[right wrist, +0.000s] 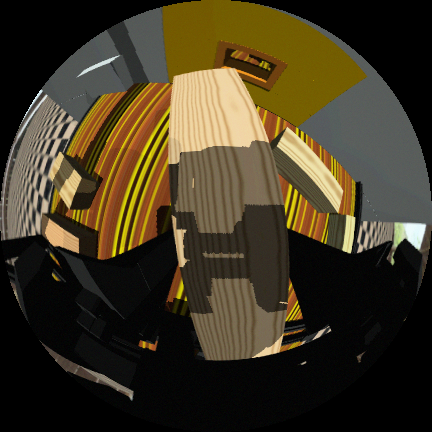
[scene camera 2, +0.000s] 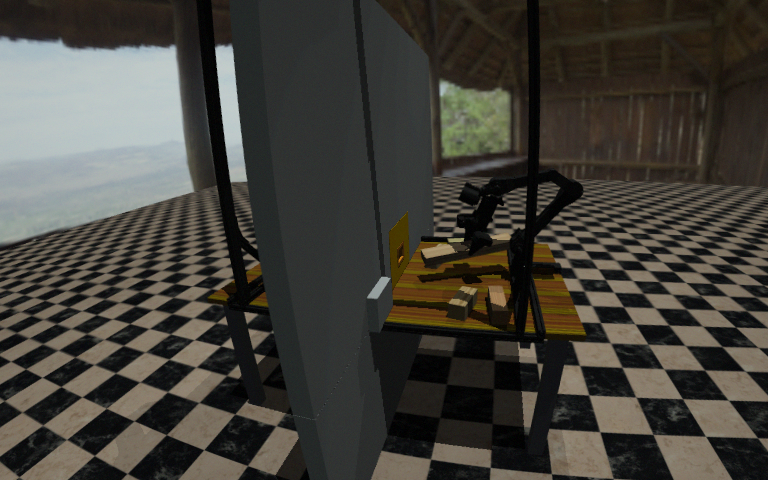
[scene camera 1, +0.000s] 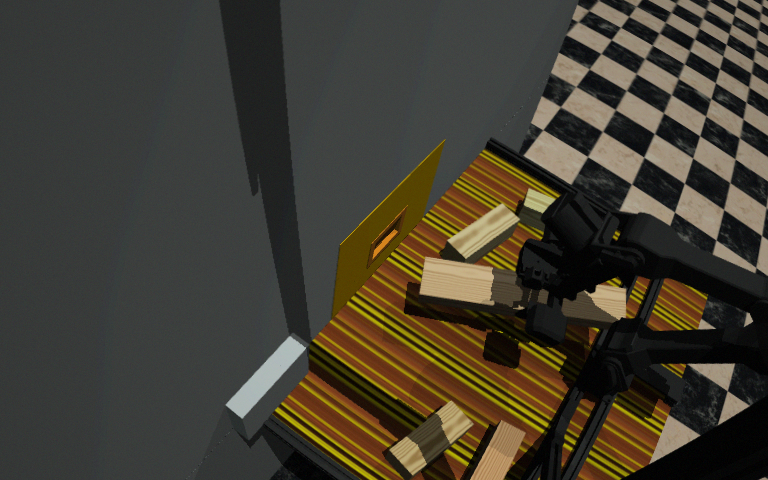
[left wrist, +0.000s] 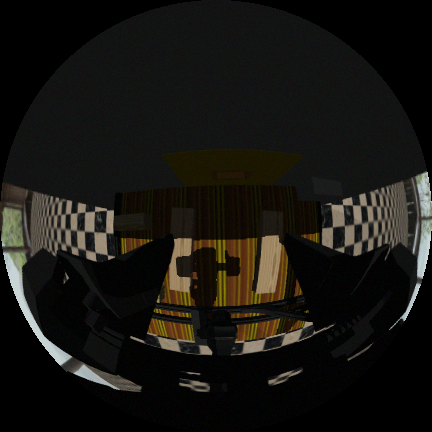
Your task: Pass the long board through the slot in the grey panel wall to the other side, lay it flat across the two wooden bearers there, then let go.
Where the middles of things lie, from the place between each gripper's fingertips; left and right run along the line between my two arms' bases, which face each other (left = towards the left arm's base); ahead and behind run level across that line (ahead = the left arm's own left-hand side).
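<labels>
The grey block [scene camera 1: 259, 397] is 5 cm below my right hand, 35 cm behind it and 27 cm to the left of it.
As for my left hand, that one is 27 cm above the grey block, 33 cm past it and 16 cm to the left of it.
</labels>
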